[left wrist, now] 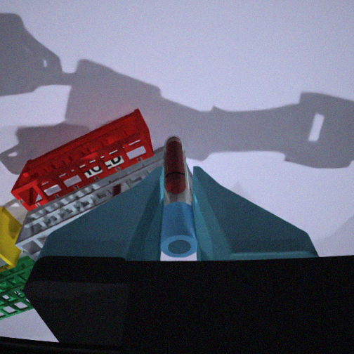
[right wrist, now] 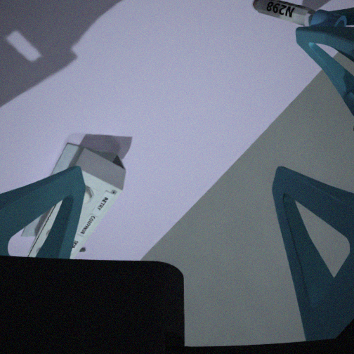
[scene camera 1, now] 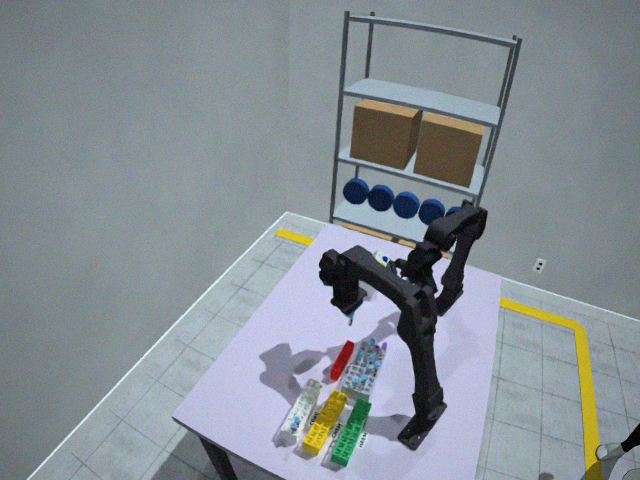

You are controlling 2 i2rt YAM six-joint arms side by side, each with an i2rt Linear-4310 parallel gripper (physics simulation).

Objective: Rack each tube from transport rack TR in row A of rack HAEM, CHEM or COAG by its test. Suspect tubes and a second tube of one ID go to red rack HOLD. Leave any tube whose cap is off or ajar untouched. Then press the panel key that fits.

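Pixels of known places: left gripper, fingertip midpoint: (scene camera 1: pixel 348 315); left arm's base, link origin: (scene camera 1: pixel 423 422); right arm's base, link origin: (scene camera 1: pixel 446 300).
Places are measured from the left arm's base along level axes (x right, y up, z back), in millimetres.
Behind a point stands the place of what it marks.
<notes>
My left gripper (scene camera 1: pixel 351 316) {x 76, y 158, z -385 mm} (left wrist: pixel 178 176) (right wrist: pixel 302 28) is shut on a blue-capped tube (left wrist: pixel 174 165) (right wrist: pixel 282 11) with dark red contents, high above the table beyond red rack HOLD (scene camera 1: pixel 342 360) {x -17, y 57, z -323 mm} (left wrist: pixel 80 155). The right wrist view shows N298 on its label. Grey transport rack TR (scene camera 1: pixel 355 391) {x -78, y 52, z -219 mm} (left wrist: pixel 30 235) holds several blue-capped and purple-capped tubes. White rack COAG (scene camera 1: pixel 312 395) {x -161, y 13, z -319 mm} holds blue-capped tubes at its near end. Yellow rack CHEM (scene camera 1: pixel 325 421) {x -219, y 56, z -217 mm} (left wrist: pixel 7 237) and green rack HAEM (scene camera 1: pixel 351 432) {x -197, y 57, z -138 mm} (left wrist: pixel 12 285) stand beside it. My right gripper (scene camera 1: pixel 401 271) (right wrist: pixel 178 176) is open and empty above the table edge.
The key panel (scene camera 1: pixel 381 258) {x 499, y 71, z -524 mm} (right wrist: pixel 102 172) lies near the table's far end, partly behind the arms and a right finger; RETRY and CONTINUE labels show. A shelf unit (scene camera 1: pixel 339 118) with boxes stands behind the table (scene camera 1: pixel 248 356). The two grippers are fairly close together.
</notes>
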